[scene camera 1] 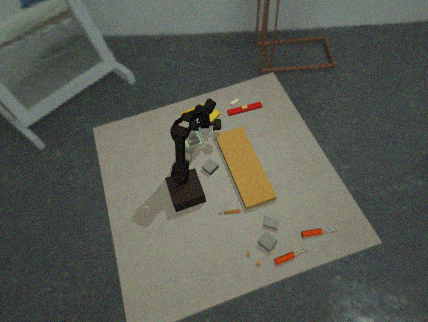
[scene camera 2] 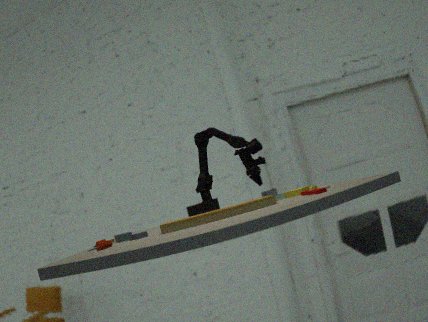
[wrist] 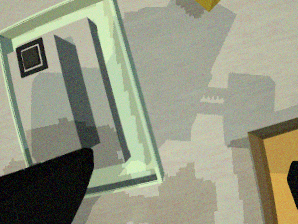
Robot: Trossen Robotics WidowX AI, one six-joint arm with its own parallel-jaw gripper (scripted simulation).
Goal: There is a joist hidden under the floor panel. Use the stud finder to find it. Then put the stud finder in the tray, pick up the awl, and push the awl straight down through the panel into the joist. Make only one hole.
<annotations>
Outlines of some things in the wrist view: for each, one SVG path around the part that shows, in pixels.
My gripper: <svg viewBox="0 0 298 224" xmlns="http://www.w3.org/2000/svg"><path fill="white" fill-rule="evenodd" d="M293 161L290 164L289 172L287 172L287 183L289 183L287 185L290 186L291 196L294 197L295 205L297 205L298 209L298 161ZM93 149L81 148L80 151L68 152L67 155L56 157L56 159L49 159L41 164L31 165L31 167L19 169L15 173L11 172L8 175L0 176L0 224L72 224L73 217L76 216L78 206L84 200L86 188L88 188L89 181L92 179Z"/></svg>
A stud finder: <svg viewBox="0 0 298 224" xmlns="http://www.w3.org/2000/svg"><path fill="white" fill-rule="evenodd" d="M88 16L78 19L77 22L65 24L63 27L45 32L45 34L39 35L35 39L25 41L25 43L17 45L16 51L9 52L7 55L9 68L11 68L13 89L15 89L17 108L19 108L21 125L23 125L25 139L27 139L33 164L49 159L53 160L56 157L67 155L68 152L80 151L81 148L93 149L93 169L114 167L114 165L125 164L130 159L128 145L126 145L117 105L114 103L112 87L110 87L108 68L106 68L100 40L98 40L97 26Z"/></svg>
</annotations>
